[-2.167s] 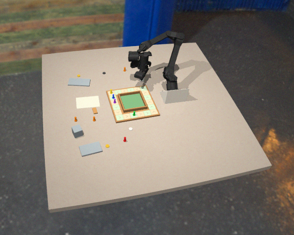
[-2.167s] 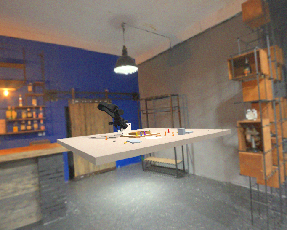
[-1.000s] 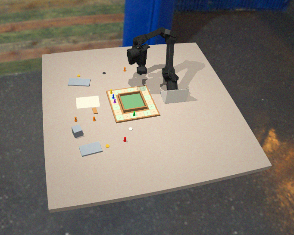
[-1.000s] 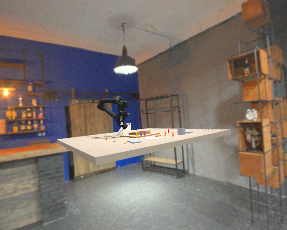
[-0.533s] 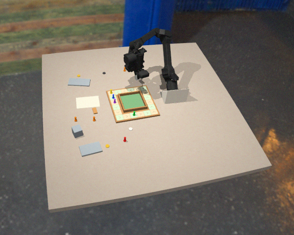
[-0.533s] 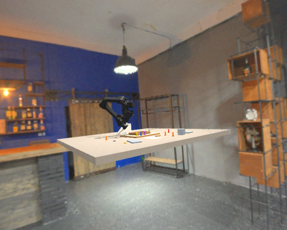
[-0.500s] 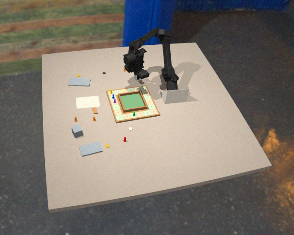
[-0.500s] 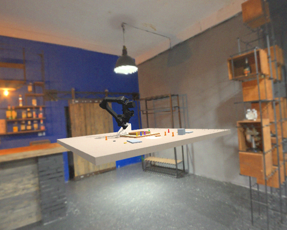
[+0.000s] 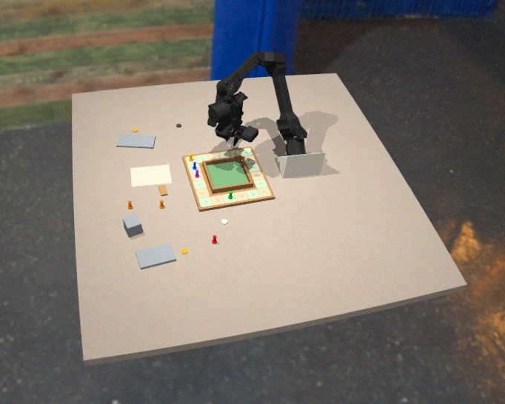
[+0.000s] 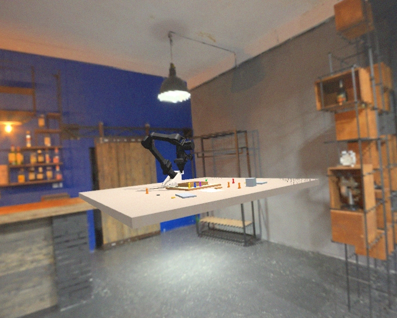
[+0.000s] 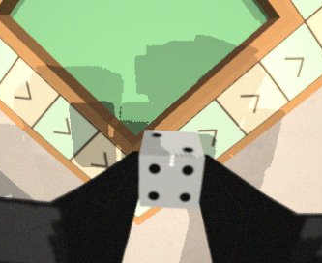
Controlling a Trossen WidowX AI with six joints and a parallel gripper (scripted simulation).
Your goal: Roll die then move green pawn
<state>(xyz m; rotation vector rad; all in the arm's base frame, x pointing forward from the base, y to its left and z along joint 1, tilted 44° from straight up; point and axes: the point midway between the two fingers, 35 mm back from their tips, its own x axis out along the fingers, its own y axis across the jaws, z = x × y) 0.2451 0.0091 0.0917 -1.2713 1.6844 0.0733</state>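
The green pawn lies 180 mm to the left of my gripper tip, 80 mm below it and 30 mm ahead of it. The rest, counted from my gripper tip: blue pawn: 140 mm ahead, 80 mm below, 20 mm to the left; then tray: 100 mm below, 70 mm to the left, 20 mm ahead; then white die: right at my gripper tip.
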